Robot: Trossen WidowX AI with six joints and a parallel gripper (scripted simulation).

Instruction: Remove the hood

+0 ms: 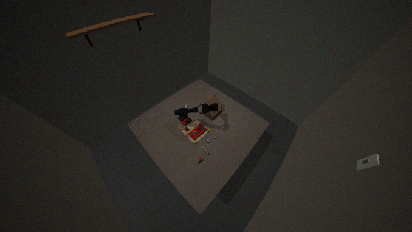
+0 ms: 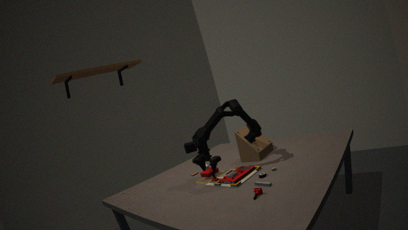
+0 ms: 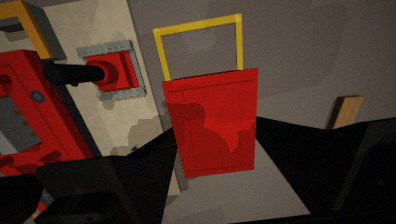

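The grey socket is 90 mm to the left of my gripper tip and 60 mm ahead of it. Round my gripper tip: hood: 10 mm above; black wheel: 360 mm to the left, 20 mm below, 10 mm behind; wooden piece: 170 mm to the right, 30 mm below, 30 mm behind.
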